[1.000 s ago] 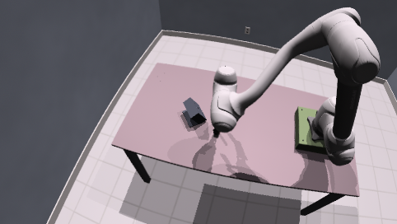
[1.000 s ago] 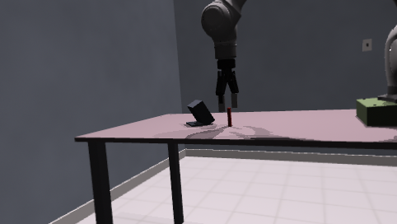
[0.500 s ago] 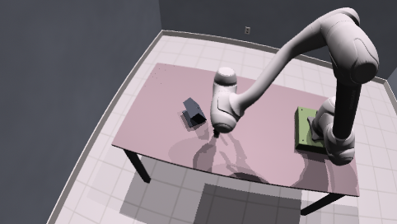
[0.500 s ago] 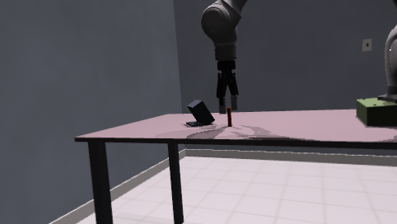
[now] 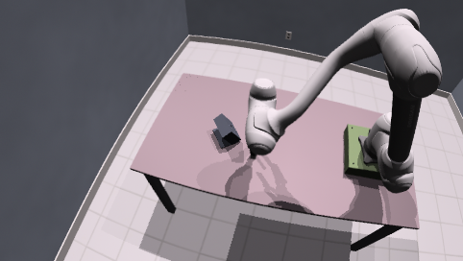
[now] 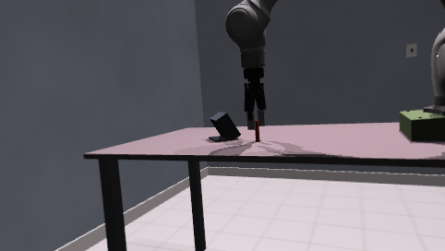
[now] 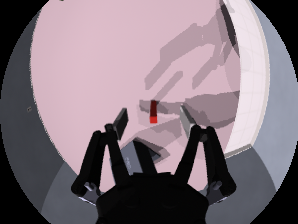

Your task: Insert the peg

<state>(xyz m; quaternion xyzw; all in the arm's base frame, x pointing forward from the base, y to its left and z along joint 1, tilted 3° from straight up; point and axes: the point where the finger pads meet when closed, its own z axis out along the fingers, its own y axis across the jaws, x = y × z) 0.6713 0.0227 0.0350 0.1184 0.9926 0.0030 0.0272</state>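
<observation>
The red peg is 4 cm below my hand.
</observation>
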